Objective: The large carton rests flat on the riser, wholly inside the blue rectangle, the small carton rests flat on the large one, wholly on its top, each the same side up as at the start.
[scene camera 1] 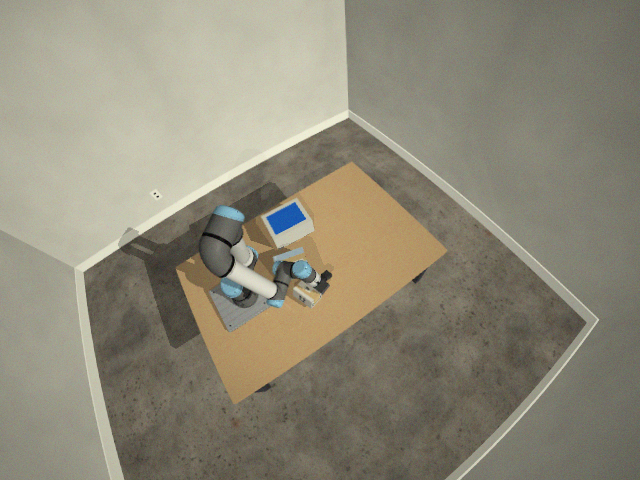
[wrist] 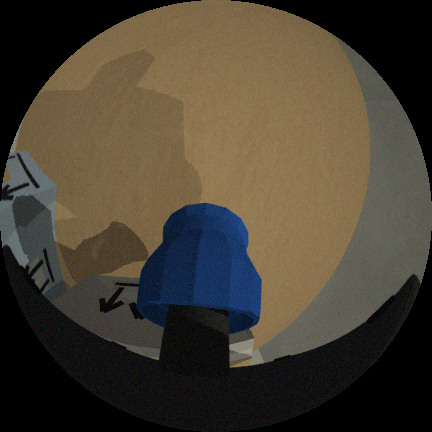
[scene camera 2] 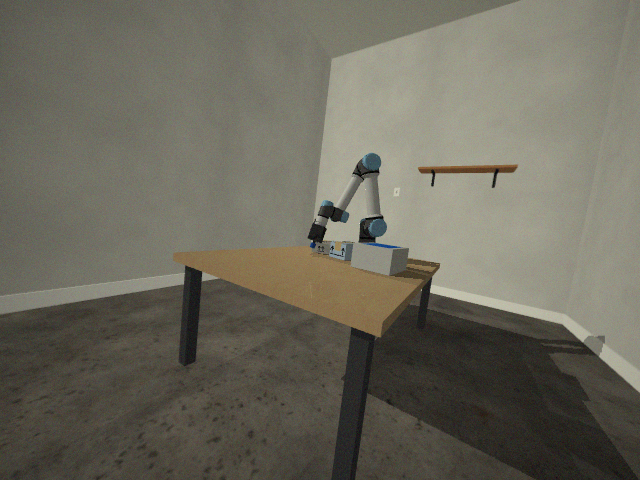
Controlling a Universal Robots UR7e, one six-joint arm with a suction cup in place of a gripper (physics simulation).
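The riser [scene camera 1: 295, 238] [scene camera 2: 369, 259] is a white block with a blue rectangle [scene camera 1: 285, 218] [scene camera 2: 382, 245] on its top. The light blue carton, which looks the larger [scene camera 1: 288, 254] [scene camera 2: 340, 251] [wrist: 37, 235], stands on the table beside the riser, partly hidden by the arm in scene camera 1. The off-white carton, which looks the smaller [scene camera 1: 306, 296] [scene camera 2: 322, 249] [wrist: 85, 310], stands on the table, its arrows pointing up in scene camera 2. My suction gripper [scene camera 2: 312, 245] [wrist: 200, 270] is open, with nothing on its blue cup, tilted close beside the off-white carton. Whether they touch is unclear.
The arm's grey base plate [scene camera 1: 232, 315] lies on the wooden table [scene camera 1: 361, 222] [scene camera 2: 289, 273], left of the cartons in scene camera 1. The forearm passes low near both cartons. A wall shelf [scene camera 2: 467, 168] hangs behind, away from the table.
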